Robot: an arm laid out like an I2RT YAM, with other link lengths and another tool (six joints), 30 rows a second.
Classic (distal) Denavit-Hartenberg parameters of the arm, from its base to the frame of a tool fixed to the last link. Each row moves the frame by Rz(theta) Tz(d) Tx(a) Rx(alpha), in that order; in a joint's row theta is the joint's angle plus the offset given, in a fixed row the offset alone. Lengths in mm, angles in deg.
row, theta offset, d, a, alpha
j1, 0, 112.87, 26, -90
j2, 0, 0, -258.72, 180
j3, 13.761, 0, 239.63, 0
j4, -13.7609, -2.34, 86.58, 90
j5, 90, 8.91, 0, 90
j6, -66, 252.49, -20.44, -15.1
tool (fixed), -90, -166.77, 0, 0
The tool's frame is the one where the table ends.
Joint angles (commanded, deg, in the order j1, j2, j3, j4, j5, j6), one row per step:
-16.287 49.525 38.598 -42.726 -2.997 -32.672
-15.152 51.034 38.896 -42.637 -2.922 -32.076
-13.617 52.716 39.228 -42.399 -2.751 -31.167
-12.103 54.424 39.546 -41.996 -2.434 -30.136
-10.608 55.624 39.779 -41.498 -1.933 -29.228
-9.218 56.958 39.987 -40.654 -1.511 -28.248
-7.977 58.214 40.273 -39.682 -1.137 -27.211
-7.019 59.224 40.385 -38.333 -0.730 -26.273
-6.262 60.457 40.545 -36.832 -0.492 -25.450
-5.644 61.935 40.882 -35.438 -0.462 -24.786
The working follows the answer.
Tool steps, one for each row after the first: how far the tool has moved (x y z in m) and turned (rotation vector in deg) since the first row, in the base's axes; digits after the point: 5 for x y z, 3 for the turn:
0.00259 0.00302 -0.00195 0.589 1.032 0.608
0.00593 0.00722 -0.00402 1.239 2.059 1.300
0.00972 0.01122 -0.00623 1.770 2.998 1.780
0.01303 0.01507 -0.00768 1.935 3.482 2.238
0.01733 0.01871 -0.00925 2.152 3.761 2.577
0.02220 0.02206 -0.01009 2.386 3.745 2.750
0.02744 0.02445 -0.01080 2.481 3.288 2.712
0.03333 0.02644 -0.01175 2.671 2.837 2.664
0.03950 0.02829 -0.01270 2.976 2.549 2.726

Tool pose at each row, in the base's axes (x y z in m, rotation vector in deg; rounded; the steps above come from the unrounded poses):
0.17912 -0.00344 0.15875 109.072 88.909 14.044
0.18170 -0.00041 0.15680 109.487 90.278 13.845
0.18505 0.00378 0.15473 109.878 91.741 13.735
0.18883 0.00778 0.15252 110.293 92.920 13.512
0.19215 0.01163 0.15107 110.261 93.721 13.400
0.19645 0.01528 0.14950 110.278 94.277 13.469
0.20132 0.01862 0.14866 110.321 94.475 13.755
0.20656 0.02102 0.14795 110.247 94.150 14.244
0.21244 0.02300 0.14700 110.255 93.833 14.802
0.21861 0.02486 0.14605 110.330 93.750 15.351

